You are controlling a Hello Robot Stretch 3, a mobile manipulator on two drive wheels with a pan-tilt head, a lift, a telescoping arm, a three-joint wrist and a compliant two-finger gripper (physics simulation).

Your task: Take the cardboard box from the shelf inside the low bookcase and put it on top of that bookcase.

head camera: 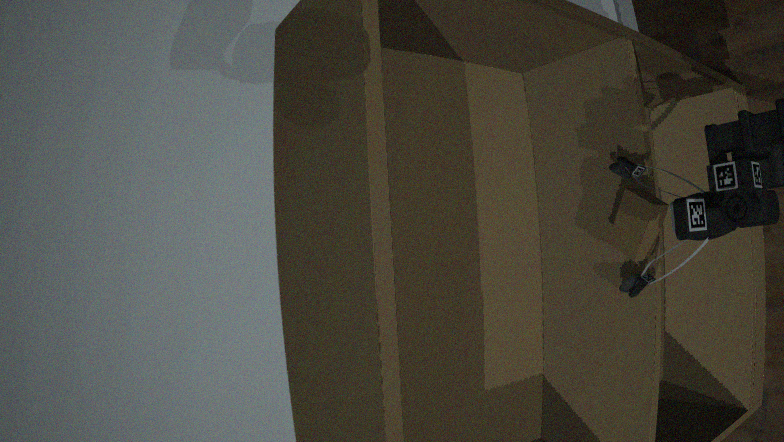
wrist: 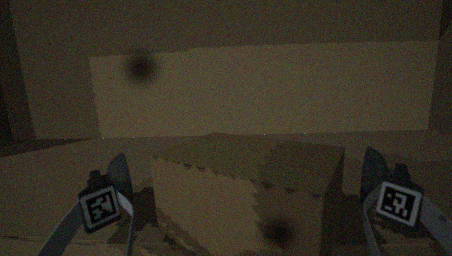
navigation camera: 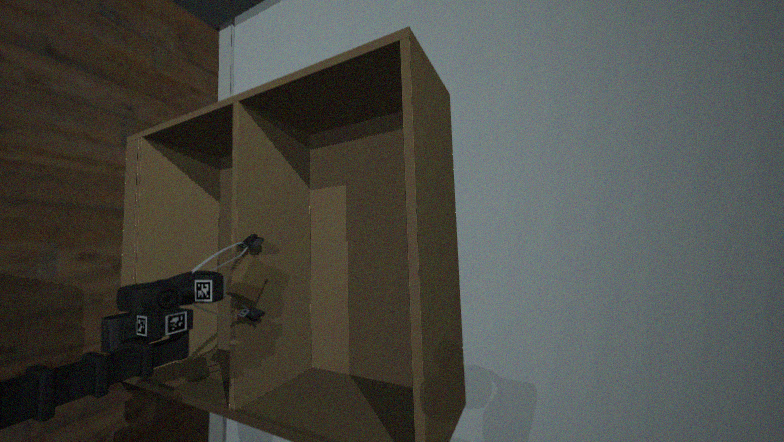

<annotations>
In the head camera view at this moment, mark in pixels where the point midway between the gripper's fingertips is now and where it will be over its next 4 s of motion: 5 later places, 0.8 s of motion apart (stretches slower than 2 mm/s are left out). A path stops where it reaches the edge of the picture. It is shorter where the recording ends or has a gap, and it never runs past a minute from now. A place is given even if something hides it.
My gripper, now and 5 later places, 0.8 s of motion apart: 618, 228; 600, 230; 588, 231; 584, 231; 619, 226; 663, 221
</annotations>
